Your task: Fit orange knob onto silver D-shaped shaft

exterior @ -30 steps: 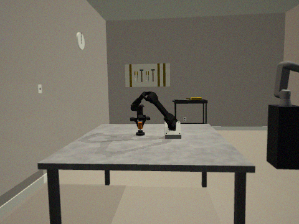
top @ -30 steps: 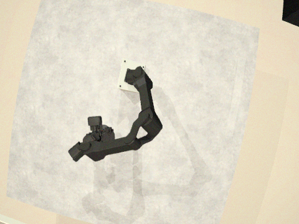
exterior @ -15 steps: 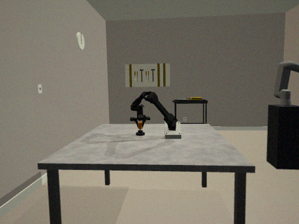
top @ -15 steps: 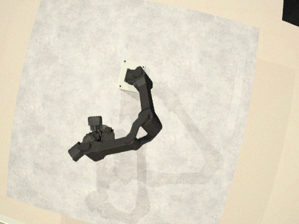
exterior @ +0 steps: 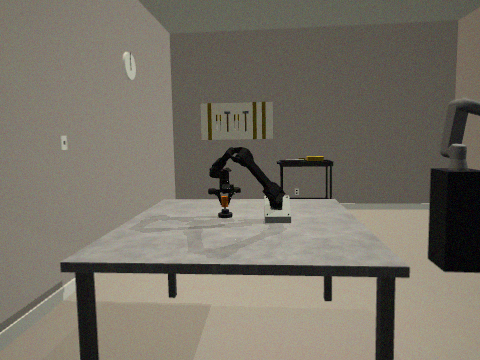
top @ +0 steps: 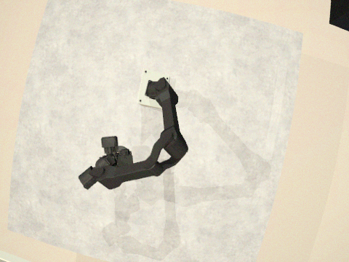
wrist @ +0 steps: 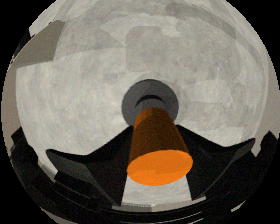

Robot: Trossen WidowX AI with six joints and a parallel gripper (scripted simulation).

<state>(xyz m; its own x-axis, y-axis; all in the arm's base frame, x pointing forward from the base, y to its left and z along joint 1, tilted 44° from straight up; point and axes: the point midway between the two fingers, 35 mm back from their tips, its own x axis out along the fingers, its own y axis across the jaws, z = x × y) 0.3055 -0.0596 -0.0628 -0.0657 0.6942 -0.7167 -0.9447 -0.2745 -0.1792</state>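
My gripper tip is 40 mm above the round dark pedestal. The rest, counted from my gripper tip: orange knob: 30 mm above.
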